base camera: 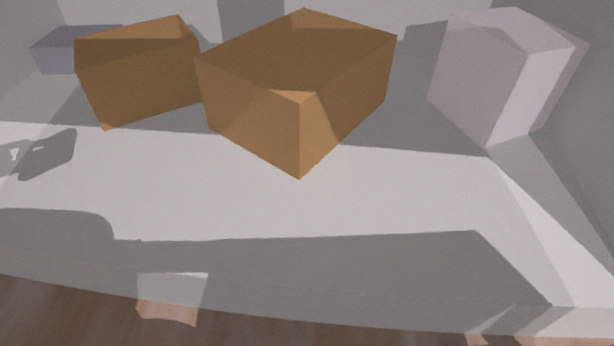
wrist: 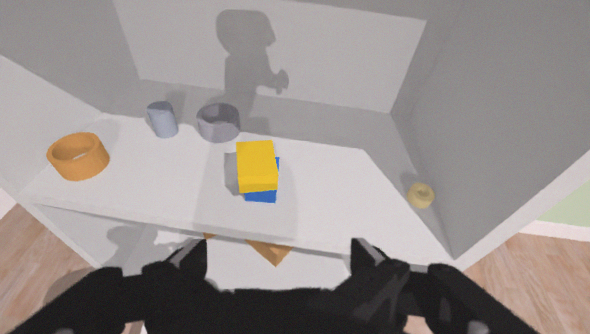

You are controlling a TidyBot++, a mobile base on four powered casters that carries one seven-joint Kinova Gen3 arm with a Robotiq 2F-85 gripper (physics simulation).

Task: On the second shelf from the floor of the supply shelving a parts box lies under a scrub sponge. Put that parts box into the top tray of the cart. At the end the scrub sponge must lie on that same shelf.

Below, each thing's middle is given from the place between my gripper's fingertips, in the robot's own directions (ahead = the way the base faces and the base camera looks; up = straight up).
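I consider the yellow scrub sponge [wrist: 257, 170]. My hand is 220 mm above the sponge and 40 mm to the right of it, and it is 280 mm short of the sponge as well.
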